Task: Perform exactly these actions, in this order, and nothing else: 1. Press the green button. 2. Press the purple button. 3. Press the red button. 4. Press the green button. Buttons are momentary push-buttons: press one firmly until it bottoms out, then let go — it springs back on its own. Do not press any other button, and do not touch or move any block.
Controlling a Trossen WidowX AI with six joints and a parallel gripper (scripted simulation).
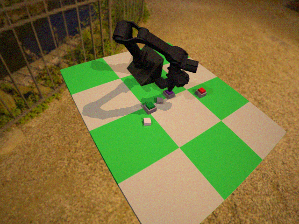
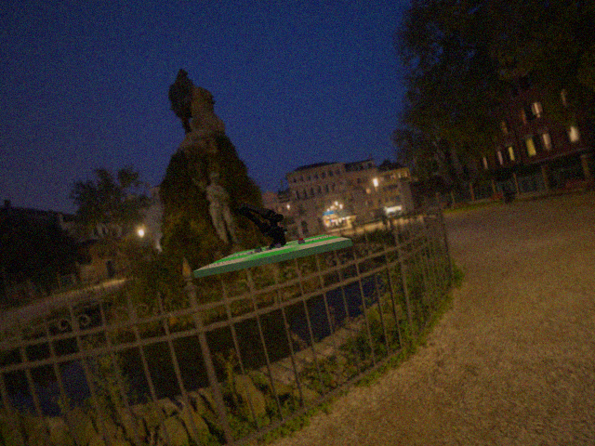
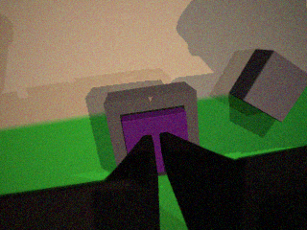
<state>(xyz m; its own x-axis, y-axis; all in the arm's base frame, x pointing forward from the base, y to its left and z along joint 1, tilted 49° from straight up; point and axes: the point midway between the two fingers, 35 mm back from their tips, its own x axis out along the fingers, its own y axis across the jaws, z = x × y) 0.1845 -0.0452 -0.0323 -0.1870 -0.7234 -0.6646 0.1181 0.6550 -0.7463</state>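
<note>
My gripper tip is 10 mm above the purple button. Also, from my gripper tip: red button: 170 mm to the left, 100 mm ahead; green button: 160 mm to the right, 20 mm ahead; grey block: 80 mm to the right, 20 mm below, 10 mm ahead.
</note>
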